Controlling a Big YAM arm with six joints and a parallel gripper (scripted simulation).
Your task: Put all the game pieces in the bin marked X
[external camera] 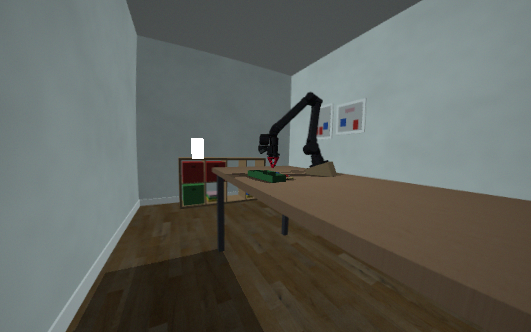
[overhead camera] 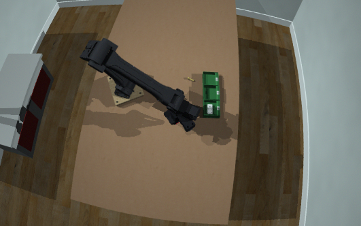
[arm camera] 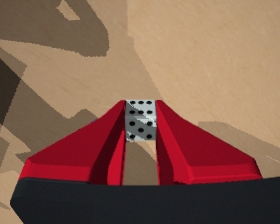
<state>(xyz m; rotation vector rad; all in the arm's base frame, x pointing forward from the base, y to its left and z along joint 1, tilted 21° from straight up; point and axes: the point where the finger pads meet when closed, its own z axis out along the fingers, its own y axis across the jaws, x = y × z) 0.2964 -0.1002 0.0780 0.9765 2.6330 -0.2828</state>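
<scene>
My hand is 15 cm short of the white domino-like piece, 10 cm to the right of it and 3 cm above it. Round my hand: small red piece 2 cm behind, 16 cm to the left, 4 cm below; white die right at my hand; blue cylinder 1 cm behind, 7 cm to the left, 4 cm below.
</scene>
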